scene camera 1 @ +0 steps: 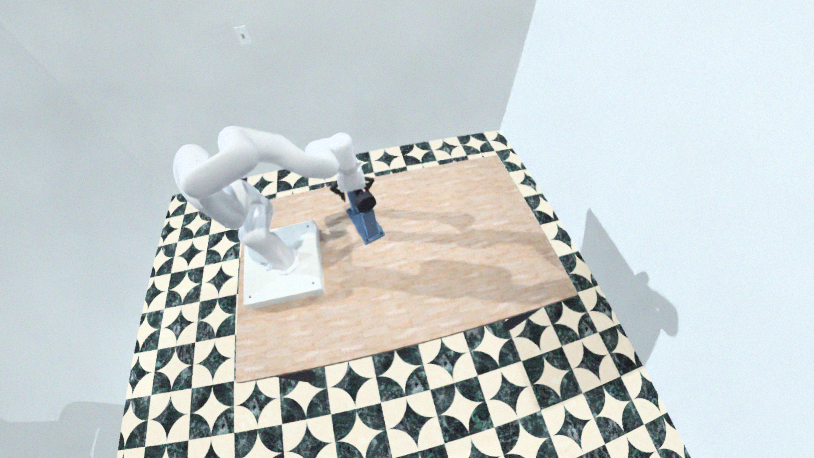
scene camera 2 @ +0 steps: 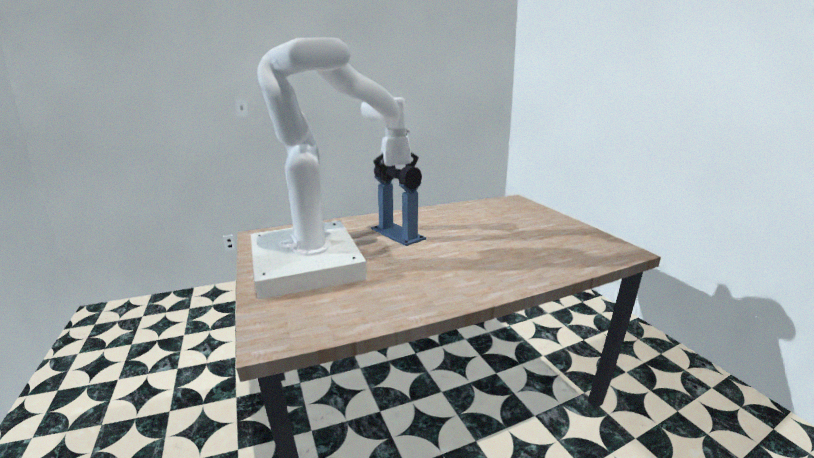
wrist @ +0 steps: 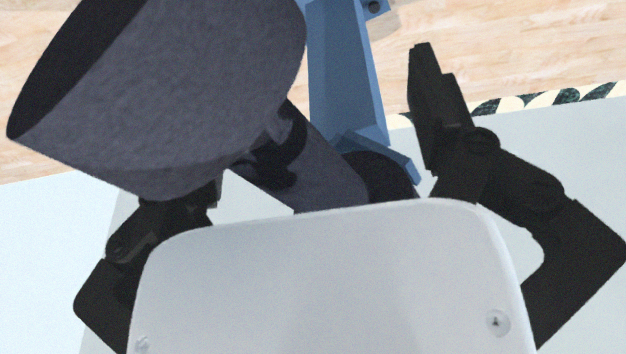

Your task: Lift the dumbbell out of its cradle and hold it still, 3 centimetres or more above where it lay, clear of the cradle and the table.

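Frame: origin at the arm's base, x right, y back, z down, level; metres.
Where they show: gripper, fingertip midpoint: (scene camera 2: 396,180) (wrist: 305,91); arm's base, link origin: (scene camera 1: 285,260) (scene camera 2: 310,246).
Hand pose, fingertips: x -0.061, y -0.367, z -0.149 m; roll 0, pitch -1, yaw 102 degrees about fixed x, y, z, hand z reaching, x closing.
Each offset is from my fingertips to the top centre of the thing. Level surfaces: height alone.
The black dumbbell @[dy -0.015, dx -0.021, dz -0.060 m] (scene camera 1: 365,200) (scene camera 2: 410,177) (wrist: 200,85) lies across the tops of the blue cradle's @[dy -0.015, dx -0.021, dz -0.003 m] (scene camera 1: 367,226) (scene camera 2: 409,216) (wrist: 342,75) two posts, high above the table. My gripper (scene camera 1: 354,192) (scene camera 2: 397,170) (wrist: 305,91) points down over the dumbbell, open, with its black fingers spread on either side of the handle and nothing gripped. In the wrist view the handle runs diagonally between the fingers. The near head covers the tip of the left finger there, and the white gripper body hides part of the far head.
The cradle's base plate stands on the wooden table @[dz +0.219 m] (scene camera 1: 398,330) (scene camera 2: 455,296). The arm's white base block (scene camera 1: 307,284) (scene camera 2: 307,276) is to the cradle's left. Walls stand behind and to the right.
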